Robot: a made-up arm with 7 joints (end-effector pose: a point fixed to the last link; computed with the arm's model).
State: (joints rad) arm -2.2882 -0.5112 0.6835 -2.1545 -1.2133 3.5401 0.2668
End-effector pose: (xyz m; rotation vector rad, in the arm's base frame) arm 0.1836 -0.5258 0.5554 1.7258 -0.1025 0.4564
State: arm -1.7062 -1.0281 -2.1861 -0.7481 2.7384 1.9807 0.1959
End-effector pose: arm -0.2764 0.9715 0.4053 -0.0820 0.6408 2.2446
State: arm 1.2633 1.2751 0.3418 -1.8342 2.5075 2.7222 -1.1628
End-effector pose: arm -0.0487 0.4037 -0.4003 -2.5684 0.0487 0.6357
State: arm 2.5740 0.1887 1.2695 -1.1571 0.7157 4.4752 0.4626
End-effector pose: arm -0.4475 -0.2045 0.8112 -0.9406 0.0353 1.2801
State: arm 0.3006 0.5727 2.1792 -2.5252 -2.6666 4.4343 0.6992
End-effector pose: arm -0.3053 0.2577 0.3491 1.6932 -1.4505 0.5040
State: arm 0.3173 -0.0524 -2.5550 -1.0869 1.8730 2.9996 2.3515
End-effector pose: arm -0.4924 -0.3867 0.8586 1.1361 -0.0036 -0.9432
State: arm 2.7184 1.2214 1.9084 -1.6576 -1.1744 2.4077 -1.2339
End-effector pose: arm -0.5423 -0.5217 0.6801 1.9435 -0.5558 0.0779
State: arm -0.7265 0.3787 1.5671 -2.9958 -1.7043 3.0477 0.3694
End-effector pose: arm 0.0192 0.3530 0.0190 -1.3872 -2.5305 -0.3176
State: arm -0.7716 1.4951 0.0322 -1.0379 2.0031 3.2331 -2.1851
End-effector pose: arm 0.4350 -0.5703 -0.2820 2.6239 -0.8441 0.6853
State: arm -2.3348 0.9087 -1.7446 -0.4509 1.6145 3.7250 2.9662
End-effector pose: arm -0.5180 -0.2890 0.8387 0.5122 -0.1263 -2.8698
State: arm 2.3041 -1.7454 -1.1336 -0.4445 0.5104 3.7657 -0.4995
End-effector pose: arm 0.6587 -0.5618 0.0540 -0.4194 2.2577 -1.1644
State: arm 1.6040 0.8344 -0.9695 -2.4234 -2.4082 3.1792 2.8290
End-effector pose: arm 0.3426 0.1685 -0.1168 2.5626 0.5938 0.6432
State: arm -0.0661 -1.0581 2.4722 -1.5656 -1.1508 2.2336 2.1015
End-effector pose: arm -0.7122 0.4699 -0.1236 -1.4861 -1.4193 -1.5097
